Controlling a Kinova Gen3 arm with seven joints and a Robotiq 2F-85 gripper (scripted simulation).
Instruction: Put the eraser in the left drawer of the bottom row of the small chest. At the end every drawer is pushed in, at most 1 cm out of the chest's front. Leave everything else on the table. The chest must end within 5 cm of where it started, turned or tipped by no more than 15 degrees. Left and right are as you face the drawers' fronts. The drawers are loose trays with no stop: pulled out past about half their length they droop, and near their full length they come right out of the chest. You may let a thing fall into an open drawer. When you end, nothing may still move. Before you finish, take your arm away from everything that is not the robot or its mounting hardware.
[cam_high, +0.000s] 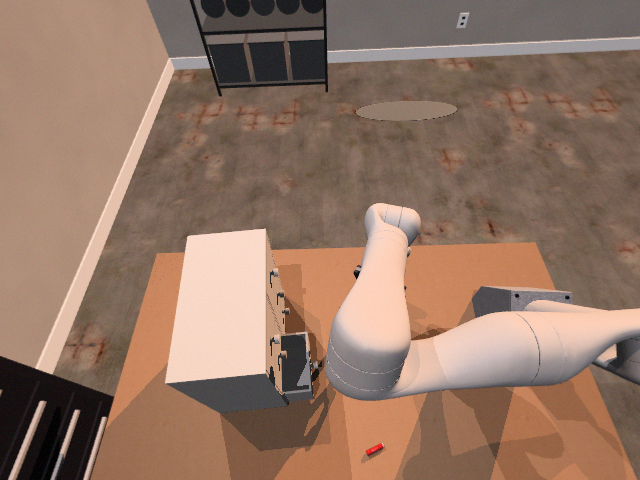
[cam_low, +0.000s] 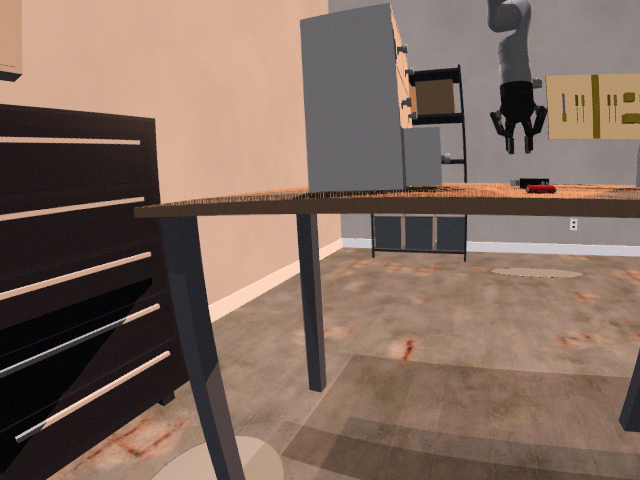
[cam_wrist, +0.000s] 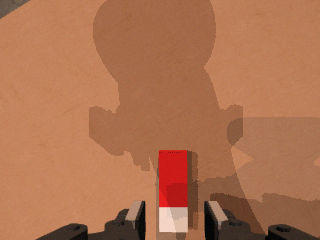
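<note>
Now: hand 8 cm above the eraser. Round my hand: black object 19 cm to the left, 8 cm below, 2 cm behind; red cylinder 35 cm to the left, 9 cm below.
</note>
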